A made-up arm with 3 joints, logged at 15 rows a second.
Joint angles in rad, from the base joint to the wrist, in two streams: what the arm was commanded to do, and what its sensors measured. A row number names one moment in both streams.
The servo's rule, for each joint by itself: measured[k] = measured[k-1] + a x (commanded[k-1-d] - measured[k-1]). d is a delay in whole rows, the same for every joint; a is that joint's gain. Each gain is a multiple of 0.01, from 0.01 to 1. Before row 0 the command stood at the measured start. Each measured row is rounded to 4 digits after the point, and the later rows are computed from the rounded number. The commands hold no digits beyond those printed.
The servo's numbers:
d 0
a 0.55 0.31 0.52
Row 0, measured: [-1.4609, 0.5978, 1.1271]
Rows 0 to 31, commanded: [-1.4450, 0.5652, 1.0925]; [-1.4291, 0.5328, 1.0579]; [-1.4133, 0.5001, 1.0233]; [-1.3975, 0.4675, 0.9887]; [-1.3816, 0.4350, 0.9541]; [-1.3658, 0.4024, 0.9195]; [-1.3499, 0.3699, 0.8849]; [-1.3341, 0.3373, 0.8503]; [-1.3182, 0.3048, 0.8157]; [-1.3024, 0.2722, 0.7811]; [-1.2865, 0.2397, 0.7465]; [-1.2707, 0.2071, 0.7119]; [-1.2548, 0.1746, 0.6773]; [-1.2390, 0.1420, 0.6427]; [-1.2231, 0.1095, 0.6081]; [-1.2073, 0.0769, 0.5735]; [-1.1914, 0.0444, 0.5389]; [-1.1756, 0.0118, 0.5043]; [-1.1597, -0.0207, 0.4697]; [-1.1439, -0.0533, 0.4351]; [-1.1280, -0.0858, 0.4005]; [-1.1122, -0.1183, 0.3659]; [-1.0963, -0.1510, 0.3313]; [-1.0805, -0.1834, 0.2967]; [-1.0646, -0.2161, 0.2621]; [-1.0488, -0.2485, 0.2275]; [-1.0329, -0.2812, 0.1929]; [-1.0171, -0.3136, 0.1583]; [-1.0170, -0.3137, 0.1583]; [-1.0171, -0.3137, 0.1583]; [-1.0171, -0.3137, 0.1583]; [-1.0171, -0.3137, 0.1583]
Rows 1 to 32, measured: [-1.4522, 0.5877, 1.1091]; [-1.4395, 0.5707, 1.0825]; [-1.4251, 0.5488, 1.0517]; [-1.4099, 0.5236, 1.0189]; [-1.3943, 0.4961, 0.9852]; [-1.3786, 0.4671, 0.9510]; [-1.3628, 0.4370, 0.9166]; [-1.3470, 0.4061, 0.8821]; [-1.3312, 0.3747, 0.8476]; [-1.3154, 0.3429, 0.8130]; [-1.2995, 0.3109, 0.7784]; [-1.2837, 0.2787, 0.7438]; [-1.2678, 0.2464, 0.7092]; [-1.2520, 0.2140, 0.6746]; [-1.2361, 0.1816, 0.6400]; [-1.2203, 0.1491, 0.6054]; [-1.2044, 0.1166, 0.5708]; [-1.1886, 0.0841, 0.5362]; [-1.1727, 0.0516, 0.5016]; [-1.1569, 0.0191, 0.4670]; [-1.1410, -0.0134, 0.4324]; [-1.1252, -0.0459, 0.3978]; [-1.1093, -0.0785, 0.3632]; [-1.0935, -0.1110, 0.3286]; [-1.0776, -0.1436, 0.2940]; [-1.0618, -0.1761, 0.2594]; [-1.0459, -0.2087, 0.2248]; [-1.0301, -0.2412, 0.1902]; [-1.0229, -0.2637, 0.1736]; [-1.0197, -0.2792, 0.1656]; [-1.0183, -0.2899, 0.1618]; [-1.0176, -0.2973, 0.1600]
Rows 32 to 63, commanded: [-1.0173, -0.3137, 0.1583]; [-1.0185, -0.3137, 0.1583]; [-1.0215, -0.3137, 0.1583]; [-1.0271, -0.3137, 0.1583]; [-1.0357, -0.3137, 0.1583]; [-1.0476, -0.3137, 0.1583]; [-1.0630, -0.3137, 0.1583]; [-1.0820, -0.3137, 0.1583]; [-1.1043, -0.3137, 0.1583]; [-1.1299, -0.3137, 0.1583]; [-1.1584, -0.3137, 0.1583]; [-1.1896, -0.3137, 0.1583]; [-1.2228, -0.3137, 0.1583]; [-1.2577, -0.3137, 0.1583]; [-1.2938, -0.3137, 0.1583]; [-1.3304, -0.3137, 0.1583]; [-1.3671, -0.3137, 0.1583]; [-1.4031, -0.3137, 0.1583]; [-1.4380, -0.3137, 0.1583]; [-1.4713, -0.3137, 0.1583]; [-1.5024, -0.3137, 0.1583]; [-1.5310, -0.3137, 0.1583]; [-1.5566, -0.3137, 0.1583]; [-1.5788, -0.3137, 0.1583]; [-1.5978, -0.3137, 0.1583]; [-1.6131, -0.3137, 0.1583]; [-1.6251, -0.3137, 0.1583]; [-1.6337, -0.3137, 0.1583]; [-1.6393, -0.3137, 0.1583]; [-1.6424, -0.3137, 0.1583]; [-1.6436, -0.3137, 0.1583]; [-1.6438, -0.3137, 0.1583]
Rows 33 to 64, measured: [-1.0174, -0.3024, 0.1591]; [-1.0180, -0.3059, 0.1587]; [-1.0199, -0.3083, 0.1585]; [-1.0239, -0.3100, 0.1584]; [-1.0304, -0.3111, 0.1583]; [-1.0399, -0.3119, 0.1583]; [-1.0526, -0.3125, 0.1583]; [-1.0688, -0.3129, 0.1583]; [-1.0883, -0.3131, 0.1583]; [-1.1112, -0.3133, 0.1583]; [-1.1372, -0.3134, 0.1583]; [-1.1660, -0.3135, 0.1583]; [-1.1972, -0.3136, 0.1583]; [-1.2305, -0.3136, 0.1583]; [-1.2653, -0.3136, 0.1583]; [-1.3011, -0.3136, 0.1583]; [-1.3374, -0.3136, 0.1583]; [-1.3735, -0.3136, 0.1583]; [-1.4090, -0.3136, 0.1583]; [-1.4433, -0.3136, 0.1583]; [-1.4758, -0.3136, 0.1583]; [-1.5062, -0.3136, 0.1583]; [-1.5339, -0.3136, 0.1583]; [-1.5586, -0.3136, 0.1583]; [-1.5802, -0.3136, 0.1583]; [-1.5983, -0.3136, 0.1583]; [-1.6130, -0.3136, 0.1583]; [-1.6244, -0.3136, 0.1583]; [-1.6326, -0.3136, 0.1583]; [-1.6380, -0.3136, 0.1583]; [-1.6411, -0.3136, 0.1583]; [-1.6426, -0.3136, 0.1583]
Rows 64 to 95, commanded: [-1.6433, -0.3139, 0.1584]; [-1.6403, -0.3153, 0.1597]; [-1.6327, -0.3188, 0.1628]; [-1.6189, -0.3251, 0.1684]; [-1.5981, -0.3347, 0.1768]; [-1.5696, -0.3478, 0.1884]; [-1.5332, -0.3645, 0.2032]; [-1.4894, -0.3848, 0.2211]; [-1.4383, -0.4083, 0.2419]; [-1.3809, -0.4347, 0.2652]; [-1.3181, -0.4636, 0.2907]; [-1.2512, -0.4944, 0.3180]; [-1.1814, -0.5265, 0.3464]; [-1.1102, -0.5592, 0.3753]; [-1.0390, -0.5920, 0.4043]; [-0.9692, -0.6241, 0.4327]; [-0.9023, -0.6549, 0.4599]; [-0.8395, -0.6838, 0.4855]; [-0.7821, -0.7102, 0.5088]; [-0.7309, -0.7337, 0.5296]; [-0.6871, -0.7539, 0.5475]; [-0.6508, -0.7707, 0.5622]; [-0.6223, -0.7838, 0.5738]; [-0.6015, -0.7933, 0.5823]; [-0.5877, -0.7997, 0.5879]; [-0.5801, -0.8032, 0.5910]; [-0.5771, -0.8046, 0.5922]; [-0.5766, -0.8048, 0.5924]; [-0.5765, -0.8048, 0.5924]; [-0.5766, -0.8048, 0.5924]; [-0.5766, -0.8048, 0.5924]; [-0.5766, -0.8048, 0.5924]
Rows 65 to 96, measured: [-1.6430, -0.3137, 0.1584]; [-1.6415, -0.3142, 0.1591]; [-1.6367, -0.3156, 0.1610]; [-1.6269, -0.3185, 0.1648]; [-1.6111, -0.3235, 0.1710]; [-1.5883, -0.3310, 0.1800]; [-1.5580, -0.3414, 0.1921]; [-1.5203, -0.3549, 0.2072]; [-1.4752, -0.3715, 0.2252]; [-1.4233, -0.3911, 0.2460]; [-1.3654, -0.4136, 0.2692]; [-1.3026, -0.4386, 0.2946]; [-1.2359, -0.4658, 0.3215]; [-1.1668, -0.4948, 0.3495]; [-1.0965, -0.5249, 0.3780]; [-1.0265, -0.5557, 0.4064]; [-0.9582, -0.5865, 0.4342]; [-0.8929, -0.6167, 0.4609]; [-0.8320, -0.6457, 0.4858]; [-0.7764, -0.6730, 0.5086]; [-0.7273, -0.6981, 0.5288]; [-0.6852, -0.7206, 0.5462]; [-0.6506, -0.7402, 0.5606]; [-0.6236, -0.7567, 0.5719]; [-0.6039, -0.7700, 0.5802]; [-0.5908, -0.7803, 0.5858]; [-0.5833, -0.7878, 0.5891]; [-0.5796, -0.7931, 0.5908]; [-0.5779, -0.7967, 0.5916]; [-0.5772, -0.7992, 0.5920]; [-0.5769, -0.8009, 0.5922]; [-0.5767, -0.8021, 0.5923]
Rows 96 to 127, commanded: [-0.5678, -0.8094, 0.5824]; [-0.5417, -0.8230, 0.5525]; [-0.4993, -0.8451, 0.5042]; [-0.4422, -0.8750, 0.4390]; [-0.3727, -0.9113, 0.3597]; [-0.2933, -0.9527, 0.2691]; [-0.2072, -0.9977, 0.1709]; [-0.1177, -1.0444, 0.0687]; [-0.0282, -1.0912, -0.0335]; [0.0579, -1.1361, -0.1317]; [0.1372, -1.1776, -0.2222]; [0.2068, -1.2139, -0.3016]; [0.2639, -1.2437, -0.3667]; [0.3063, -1.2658, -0.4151]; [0.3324, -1.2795, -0.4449]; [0.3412, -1.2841, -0.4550]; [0.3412, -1.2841, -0.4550]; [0.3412, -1.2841, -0.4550]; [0.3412, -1.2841, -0.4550]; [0.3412, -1.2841, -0.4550]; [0.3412, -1.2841, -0.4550]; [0.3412, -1.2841, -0.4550]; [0.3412, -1.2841, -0.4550]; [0.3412, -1.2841, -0.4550]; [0.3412, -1.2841, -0.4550]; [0.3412, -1.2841, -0.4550]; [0.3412, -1.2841, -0.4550]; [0.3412, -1.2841, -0.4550]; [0.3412, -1.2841, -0.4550]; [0.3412, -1.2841, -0.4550]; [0.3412, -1.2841, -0.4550]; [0.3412, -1.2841, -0.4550]
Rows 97 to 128, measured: [-0.5718, -0.8044, 0.5872]; [-0.5552, -0.8102, 0.5692]; [-0.5245, -0.8210, 0.5354]; [-0.4792, -0.8377, 0.4853]; [-0.4206, -0.8605, 0.4200]; [-0.3506, -0.8891, 0.3415]; [-0.2717, -0.9228, 0.2528]; [-0.1870, -0.9605, 0.1571]; [-0.0997, -1.0010, 0.0580]; [-0.0130, -1.0429, -0.0406]; [0.0696, -1.0847, -0.1350]; [0.1451, -1.1248, -0.2216]; [0.2104, -1.1617, -0.2971]; [0.2631, -1.1940, -0.3585]; [0.3012, -1.2205, -0.4034]; [0.3232, -1.2402, -0.4302]; [0.3331, -1.2538, -0.4431]; [0.3376, -1.2632, -0.4493]; [0.3396, -1.2697, -0.4523]; [0.3405, -1.2742, -0.4537]; [0.3409, -1.2773, -0.4544]; [0.3411, -1.2794, -0.4547]; [0.3412, -1.2809, -0.4549]; [0.3412, -1.2819, -0.4550]; [0.3412, -1.2826, -0.4550]; [0.3412, -1.2831, -0.4550]; [0.3412, -1.2834, -0.4550]; [0.3412, -1.2836, -0.4550]; [0.3412, -1.2838, -0.4550]; [0.3412, -1.2839, -0.4550]; [0.3412, -1.2840, -0.4550]; [0.3412, -1.2840, -0.4550]
